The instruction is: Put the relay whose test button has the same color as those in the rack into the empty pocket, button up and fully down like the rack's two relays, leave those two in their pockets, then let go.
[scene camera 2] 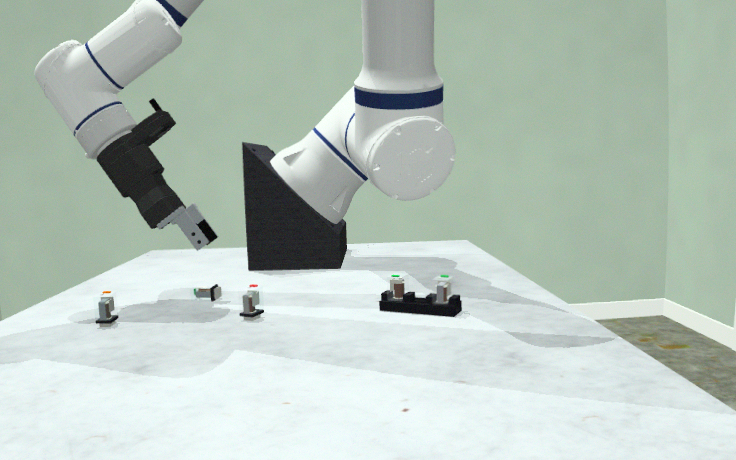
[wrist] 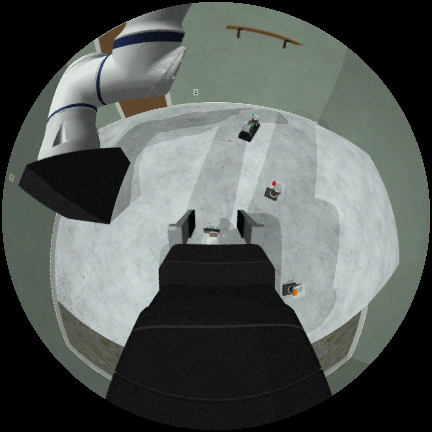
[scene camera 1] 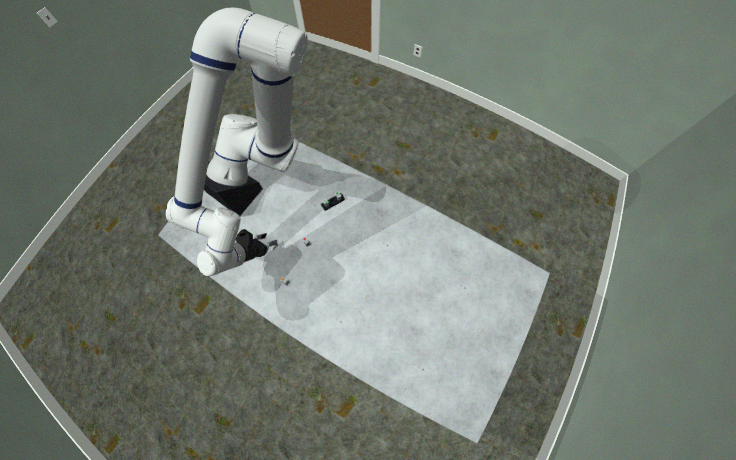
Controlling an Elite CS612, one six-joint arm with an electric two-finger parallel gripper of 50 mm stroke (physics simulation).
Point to a black rack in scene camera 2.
414, 305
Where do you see an orange-button relay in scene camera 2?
105, 303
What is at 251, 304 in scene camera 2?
A red-button relay.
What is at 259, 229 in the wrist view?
My gripper.
